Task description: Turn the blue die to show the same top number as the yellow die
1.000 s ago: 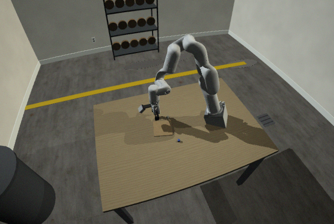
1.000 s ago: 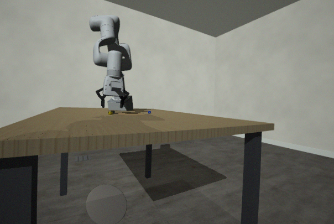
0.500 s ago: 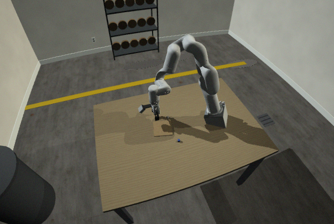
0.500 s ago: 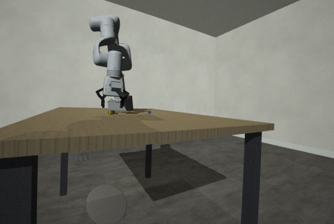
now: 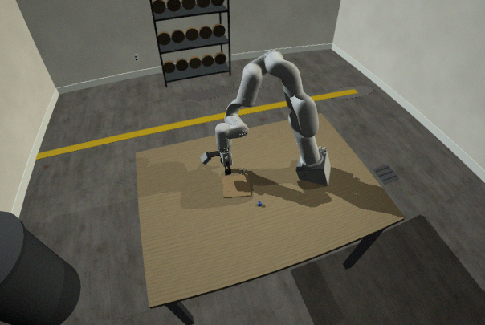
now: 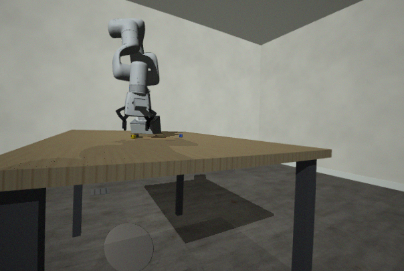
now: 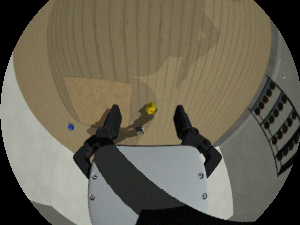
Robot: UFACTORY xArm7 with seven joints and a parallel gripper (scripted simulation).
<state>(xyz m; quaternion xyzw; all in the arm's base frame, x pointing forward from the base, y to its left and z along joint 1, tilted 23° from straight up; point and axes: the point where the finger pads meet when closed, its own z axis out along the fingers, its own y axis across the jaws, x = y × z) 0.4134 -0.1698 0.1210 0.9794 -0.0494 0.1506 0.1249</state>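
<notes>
Right now the yellow die is 2 cm behind my hand and 4 cm below it. The rest, counted from my hand: white die: 9 cm behind, 3 cm to the left, 4 cm below; then blue die: 6 cm behind, 27 cm to the left, 4 cm below; then tan mat: 1 cm behind, 11 cm to the left, 4 cm below.
</notes>
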